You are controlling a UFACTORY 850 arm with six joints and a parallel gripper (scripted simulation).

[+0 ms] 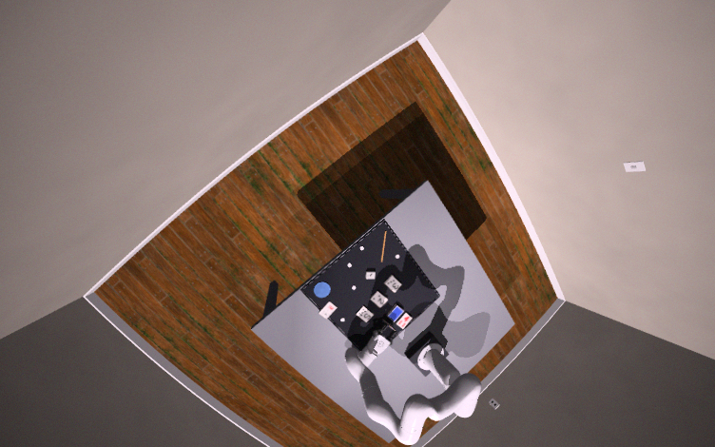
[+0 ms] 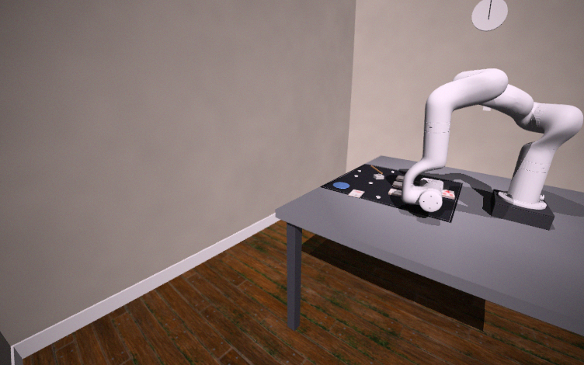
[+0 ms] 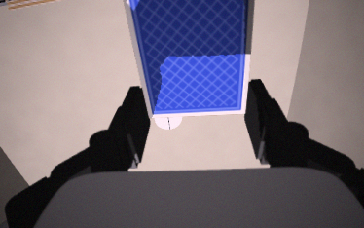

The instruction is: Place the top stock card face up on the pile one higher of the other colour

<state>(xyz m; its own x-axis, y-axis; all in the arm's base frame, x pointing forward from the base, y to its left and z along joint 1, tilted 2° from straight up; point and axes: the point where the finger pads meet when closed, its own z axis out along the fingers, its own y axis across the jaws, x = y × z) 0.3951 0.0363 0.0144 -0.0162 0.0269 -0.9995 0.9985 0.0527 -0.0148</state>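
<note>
Right now the red 4 card is 10 mm to the right of my hand and 40 mm below it. Also, from my hand: red 4: 90 mm behind, 90 mm to the right, 70 mm below; black 5: 140 mm ahead, 40 mm to the left, 70 mm below; black 2: 150 mm ahead, 80 mm to the right, 70 mm below.
</note>
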